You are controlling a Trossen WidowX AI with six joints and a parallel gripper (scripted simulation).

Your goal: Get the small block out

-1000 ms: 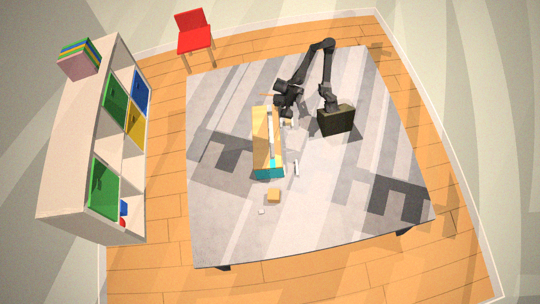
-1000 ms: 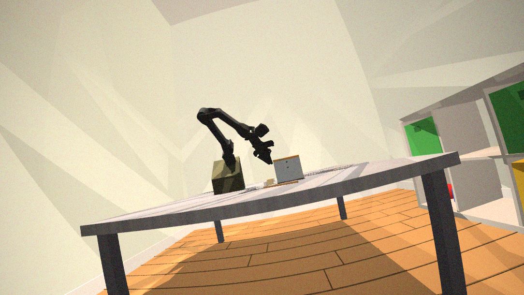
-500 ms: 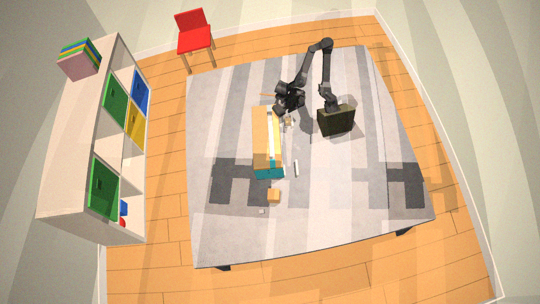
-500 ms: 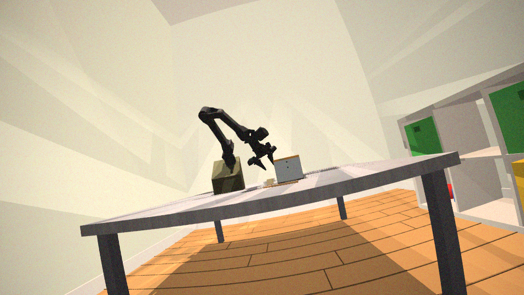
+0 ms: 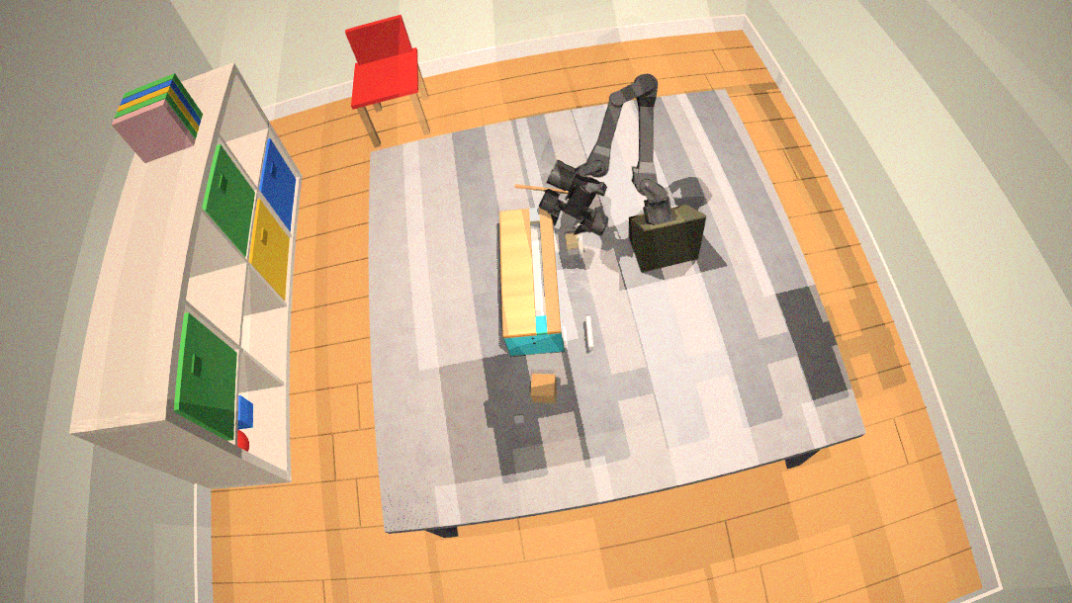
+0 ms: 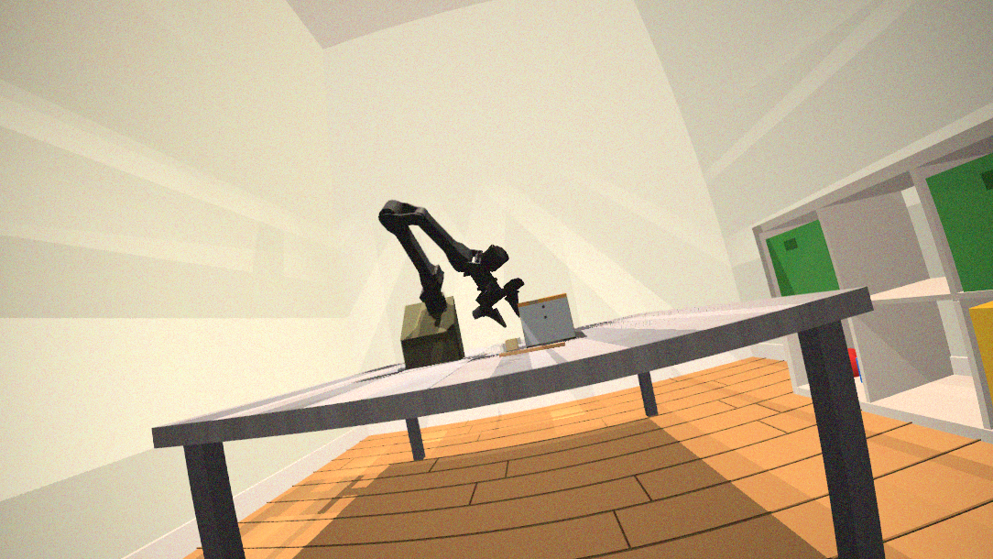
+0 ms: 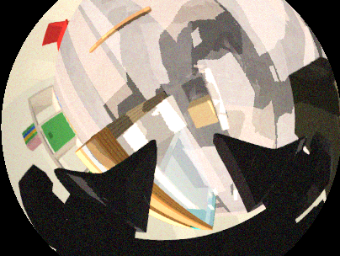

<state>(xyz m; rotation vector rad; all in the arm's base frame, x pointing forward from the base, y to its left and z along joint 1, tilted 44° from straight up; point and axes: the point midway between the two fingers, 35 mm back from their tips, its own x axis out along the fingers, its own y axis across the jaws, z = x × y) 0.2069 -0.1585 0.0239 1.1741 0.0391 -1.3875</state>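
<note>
Right now my gripper tip is 6 cm above the tan block and 2 cm past it. From my gripper tip the other things lie so: thin orange stick: 22 cm to the right, 8 cm below; long tan box: 12 cm to the left, 10 cm ahead, 2 cm below; brown cube: 40 cm to the left, 20 cm ahead, 5 cm below.
</note>
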